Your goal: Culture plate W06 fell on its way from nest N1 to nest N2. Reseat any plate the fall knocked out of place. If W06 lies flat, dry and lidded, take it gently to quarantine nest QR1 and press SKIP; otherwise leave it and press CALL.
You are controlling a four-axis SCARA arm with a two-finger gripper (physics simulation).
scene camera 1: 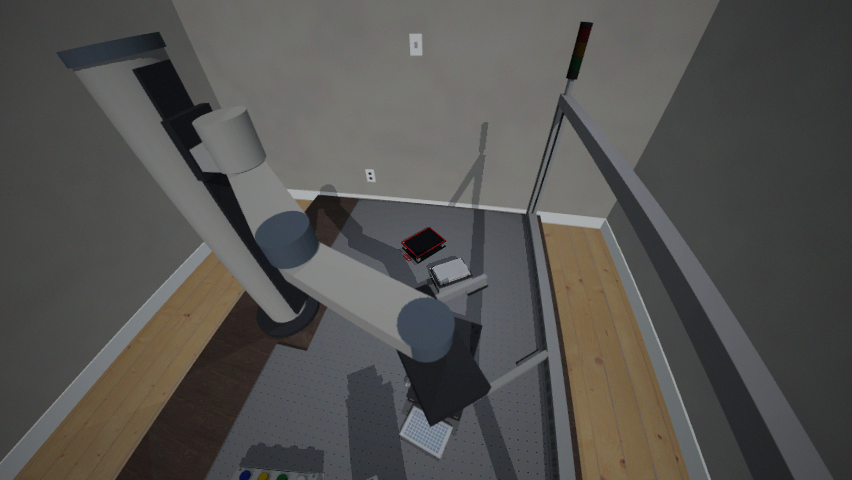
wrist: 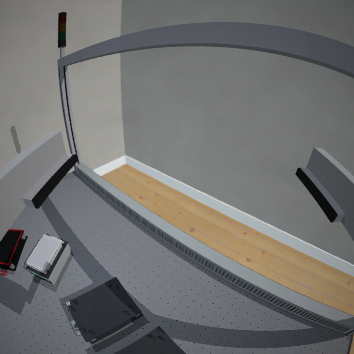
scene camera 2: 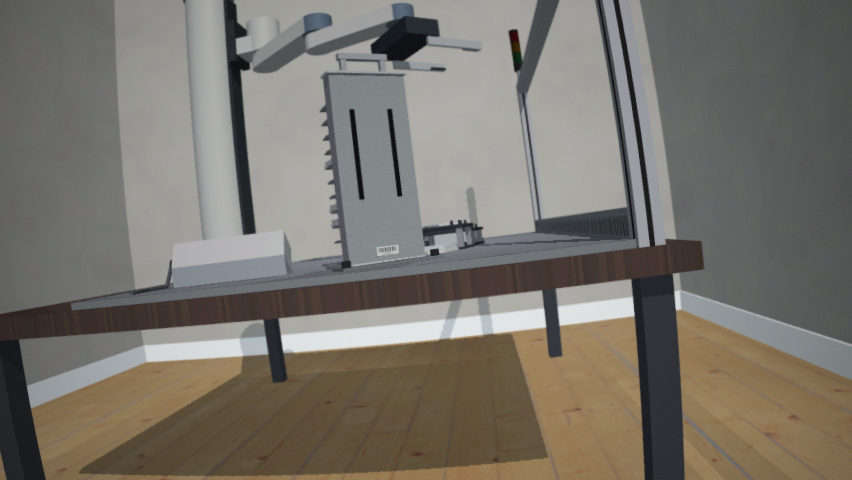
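Where they show: gripper, fingertip midpoint: [scene camera 1: 512,312] [wrist: 191,148] [scene camera 2: 461,57]; arm's base, link origin: [scene camera 1: 289,308].
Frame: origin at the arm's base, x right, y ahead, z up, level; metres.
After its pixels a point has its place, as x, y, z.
My gripper [scene camera 1: 506,320] @(0.162, 0.750, 0.487) [scene camera 2: 459,56] @(0.162, 0.750, 0.487) [wrist: 191,148] @(0.162, 0.750, 0.487) is open and empty, high above the table, with its fingers wide apart. A white plate with pale blue wells [scene camera 1: 426,432] @(0.310, 0.616, 0.029) lies on the table beside the dark nests, partly below my gripper body in scene camera 1. A white-topped plate [scene camera 1: 451,270] @(-0.236, 0.619, 0.082) [wrist: 45,252] @(-0.229, 0.622, 0.082) sits on a light block near the red-edged black nest [scene camera 1: 423,242] @(-0.398, 0.476, 0.053) [wrist: 10,247] @(-0.375, 0.497, 0.053). A dark flat nest [wrist: 102,311] @(0.023, 0.656, 0.059) and part of a second dark nest [wrist: 156,344] @(0.173, 0.686, 0.070) show in the wrist view. No plate label is legible. Blue, yellow and green buttons [scene camera 1: 263,475] @(0.500, 0.234, 0.080) are cut off at the bottom edge.
A tall grey plate tower [scene camera 2: 378,160] @(0.593, 0.585, 0.190) stands near the table edge, below the arm in scene camera 2. A sloped light box [scene camera 2: 229,259] @(0.563, 0.276, 0.054) stands left of it. A grey frame [scene camera 1: 626,172] @(-0.128, 0.985, 0.620) [wrist: 215,35] @(0.059, 0.965, 0.594) runs along one side, with a signal light [scene camera 1: 579,50] @(-0.686, 0.981, 0.773) [scene camera 2: 515,50] @(-0.687, 0.981, 0.763) [wrist: 62,30] @(-0.687, 0.984, 0.756).
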